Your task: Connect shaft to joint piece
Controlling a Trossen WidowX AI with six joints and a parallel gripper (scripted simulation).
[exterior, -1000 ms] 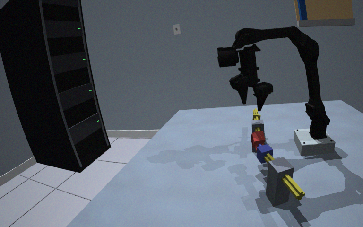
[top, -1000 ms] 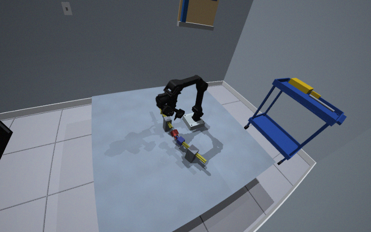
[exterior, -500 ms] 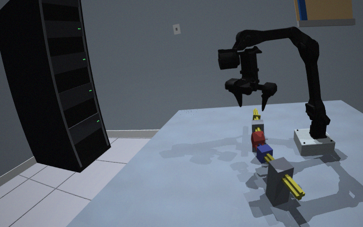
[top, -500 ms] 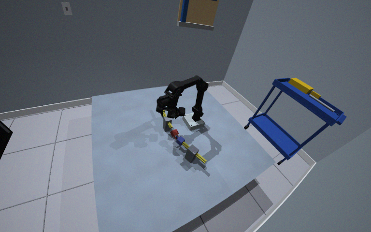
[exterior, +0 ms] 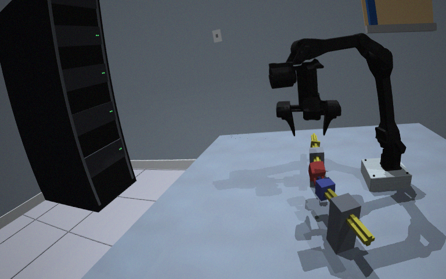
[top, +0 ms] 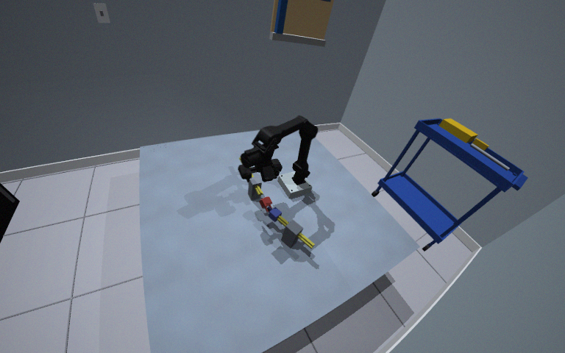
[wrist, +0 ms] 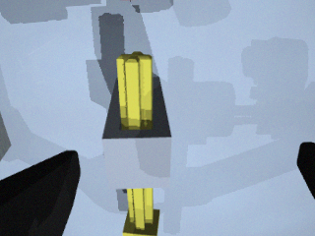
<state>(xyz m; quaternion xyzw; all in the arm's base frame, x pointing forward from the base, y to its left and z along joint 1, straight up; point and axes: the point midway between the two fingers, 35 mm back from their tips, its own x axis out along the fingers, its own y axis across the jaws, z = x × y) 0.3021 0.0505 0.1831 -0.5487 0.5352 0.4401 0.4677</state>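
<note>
My gripper tip is 2 cm past the joint piece, 8 cm to the right of it and 8 cm above it.
</note>
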